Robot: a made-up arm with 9 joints. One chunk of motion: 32 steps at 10 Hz.
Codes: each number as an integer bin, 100 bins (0 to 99) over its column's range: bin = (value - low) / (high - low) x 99, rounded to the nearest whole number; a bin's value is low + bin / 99 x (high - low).
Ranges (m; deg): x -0.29..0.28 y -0.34..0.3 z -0.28..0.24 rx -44..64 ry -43..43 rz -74..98
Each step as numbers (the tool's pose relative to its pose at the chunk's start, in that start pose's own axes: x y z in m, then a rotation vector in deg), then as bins.
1 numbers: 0.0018 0.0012 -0.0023 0.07 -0.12 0.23
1 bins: 51 53 53 40 49 43
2 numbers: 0.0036 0.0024 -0.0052 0.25 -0.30 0.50
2 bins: 51 53 52 41 49 43
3 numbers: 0.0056 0.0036 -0.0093 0.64 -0.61 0.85
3 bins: 51 53 52 41 49 43
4 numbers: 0.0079 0.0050 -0.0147 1.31 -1.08 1.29
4 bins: 52 53 51 42 48 43
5 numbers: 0.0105 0.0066 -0.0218 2.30 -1.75 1.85
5 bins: 52 54 49 42 47 44
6 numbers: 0.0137 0.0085 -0.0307 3.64 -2.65 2.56
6 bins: 53 54 47 44 46 44
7 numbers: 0.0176 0.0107 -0.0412 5.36 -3.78 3.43
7 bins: 53 54 45 45 45 45
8 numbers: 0.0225 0.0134 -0.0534 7.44 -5.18 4.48
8 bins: 54 55 43 47 44 45
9 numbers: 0.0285 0.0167 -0.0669 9.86 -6.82 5.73
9 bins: 55 55 41 49 42 46
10 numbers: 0.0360 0.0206 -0.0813 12.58 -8.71 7.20
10 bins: 57 56 38 52 39 47
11 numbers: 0.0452 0.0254 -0.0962 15.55 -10.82 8.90
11 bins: 58 57 35 55 37 48
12 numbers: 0.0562 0.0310 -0.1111 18.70 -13.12 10.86
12 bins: 60 57 32 57 34 49
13 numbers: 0.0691 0.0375 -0.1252 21.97 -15.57 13.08
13 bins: 62 58 29 60 32 50
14 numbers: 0.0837 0.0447 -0.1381 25.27 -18.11 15.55
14 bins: 65 60 27 63 29 52
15 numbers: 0.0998 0.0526 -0.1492 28.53 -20.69 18.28
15 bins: 68 61 25 66 26 53
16 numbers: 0.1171 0.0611 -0.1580 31.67 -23.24 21.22
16 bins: 71 62 23 69 23 55
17 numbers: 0.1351 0.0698 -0.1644 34.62 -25.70 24.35
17 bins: 74 63 22 72 20 57
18 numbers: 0.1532 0.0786 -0.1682 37.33 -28.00 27.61
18 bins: 77 65 21 75 17 58
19 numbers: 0.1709 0.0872 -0.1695 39.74 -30.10 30.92
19 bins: 80 66 21 77 15 60
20 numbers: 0.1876 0.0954 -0.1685 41.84 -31.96 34.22
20 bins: 83 67 21 79 13 62
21 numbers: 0.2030 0.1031 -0.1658 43.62 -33.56 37.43
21 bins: 86 69 22 80 11 64
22 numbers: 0.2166 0.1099 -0.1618 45.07 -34.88 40.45
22 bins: 88 70 23 82 9 66
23 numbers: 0.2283 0.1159 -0.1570 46.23 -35.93 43.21
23 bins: 90 71 23 83 8 67
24 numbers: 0.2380 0.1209 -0.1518 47.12 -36.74 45.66
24 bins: 92 71 24 84 7 69
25 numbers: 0.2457 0.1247 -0.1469 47.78 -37.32 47.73
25 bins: 93 72 25 84 7 70
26 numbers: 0.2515 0.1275 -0.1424 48.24 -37.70 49.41
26 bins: 94 72 26 85 6 71
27 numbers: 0.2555 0.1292 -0.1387 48.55 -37.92 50.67
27 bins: 95 73 27 85 6 72
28 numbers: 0.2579 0.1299 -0.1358 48.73 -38.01 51.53
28 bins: 95 73 27 85 6 72
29 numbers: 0.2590 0.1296 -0.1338 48.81 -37.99 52.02
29 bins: 95 73 28 85 6 73
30 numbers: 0.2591 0.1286 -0.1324 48.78 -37.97 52.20
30 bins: 95 72 28 85 6 73
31 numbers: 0.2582 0.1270 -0.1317 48.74 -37.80 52.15
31 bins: 95 72 28 85 6 73
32 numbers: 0.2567 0.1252 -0.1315 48.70 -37.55 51.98
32 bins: 95 72 28 85 6 73
